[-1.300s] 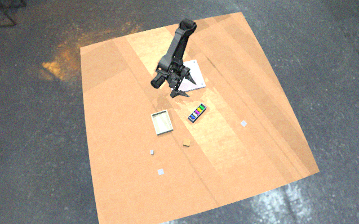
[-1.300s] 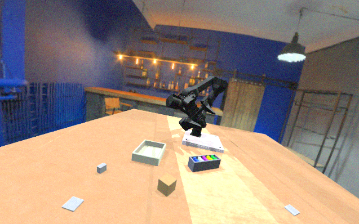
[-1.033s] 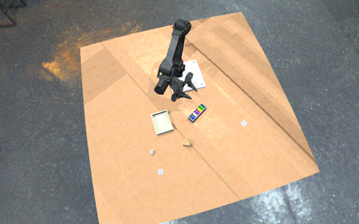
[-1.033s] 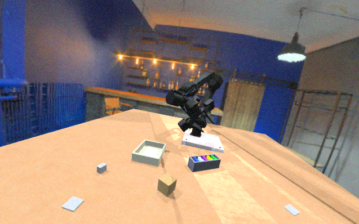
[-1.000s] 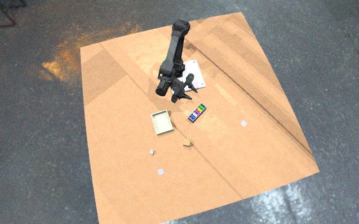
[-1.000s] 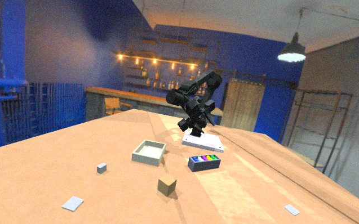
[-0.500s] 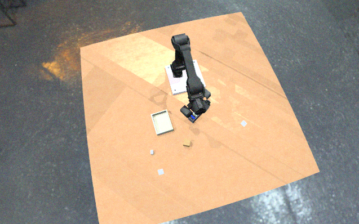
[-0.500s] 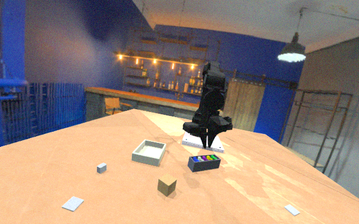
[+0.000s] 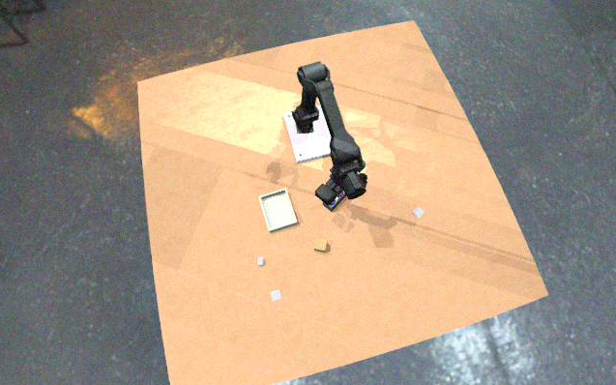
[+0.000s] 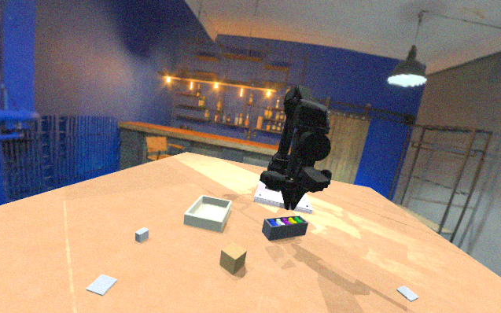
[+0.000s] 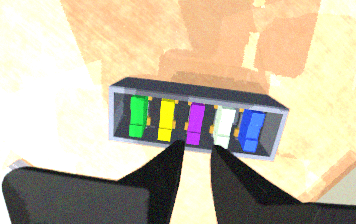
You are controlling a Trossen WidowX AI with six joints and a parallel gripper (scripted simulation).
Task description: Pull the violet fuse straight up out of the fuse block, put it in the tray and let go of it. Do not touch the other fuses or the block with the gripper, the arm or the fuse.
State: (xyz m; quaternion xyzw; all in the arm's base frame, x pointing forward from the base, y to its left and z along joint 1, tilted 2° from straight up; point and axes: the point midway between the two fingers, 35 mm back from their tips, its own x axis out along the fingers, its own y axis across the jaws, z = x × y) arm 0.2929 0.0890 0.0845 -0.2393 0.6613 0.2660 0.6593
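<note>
Right now the violet fuse is 5 cm below my gripper tip. The rest, counted from my gripper tip: pale tray: 4 cm ahead, 22 cm to the right, 7 cm below; then brown cube: 18 cm ahead, 8 cm to the right, 6 cm below.
</note>
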